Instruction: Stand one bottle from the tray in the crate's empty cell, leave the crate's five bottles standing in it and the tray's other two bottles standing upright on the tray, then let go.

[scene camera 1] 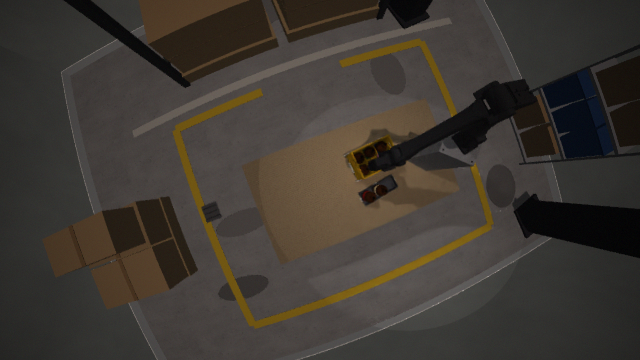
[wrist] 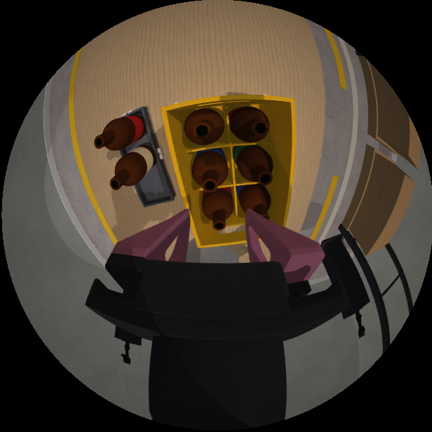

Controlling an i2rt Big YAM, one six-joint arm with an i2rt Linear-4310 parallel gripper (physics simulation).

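Places are measured from the arm's base along level axes (x ahead, y left, z up), in metres.
Pixels of known places: arm's base, link origin: (scene camera 1: pixel 463 142).
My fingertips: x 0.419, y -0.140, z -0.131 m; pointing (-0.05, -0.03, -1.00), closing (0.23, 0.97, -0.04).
Ahead of a thing's pixels: the offset from my fingertips to its top centre. "*": to the spot under its first point. Level surfaces: height alone.
The yellow crate @[* 0.125 m down, 0.063 m ahead, 0.047 m left] (scene camera 1: pixel 369 175) (wrist: pixel 293 150) holds a brown bottle in each of its six cells: two far ones (wrist: pixel 204 125) (wrist: pixel 250 124), two middle ones (wrist: pixel 210 169) (wrist: pixel 254 164) with blue and green labels, and two near ones (wrist: pixel 218 202) (wrist: pixel 254 201) with red and blue labels. All look upright. The dark tray @[* 0.281 m down, 0.098 m back, 0.190 m left] (scene camera 1: pixel 391 181) (wrist: pixel 158 189) beside it bears two upright bottles, one red-labelled @[0.126 m down, 0.113 m ahead, 0.182 m left] (scene camera 1: pixel 368 196) (wrist: pixel 120 134) and one cream-labelled @[0.126 m down, 0.023 m ahead, 0.187 m left] (scene camera 1: pixel 381 190) (wrist: pixel 132 167). Its third place is empty. My gripper (scene camera 1: pixel 376 165) (wrist: pixel 217 214) is partly open and empty above the crate's near end, touching no bottle that I can see.
The crate and tray stand on a tan mat @[0.286 m down] (scene camera 1: pixel 300 200) (wrist: pixel 200 55). The arm (scene camera 1: pixel 440 131) reaches in from the right in the scene view. Cardboard boxes (scene camera 1: pixel 130 245), a rack with blue bins (scene camera 1: pixel 575 122) and dark posts stand farther out, around the yellow floor line (scene camera 1: pixel 370 277).
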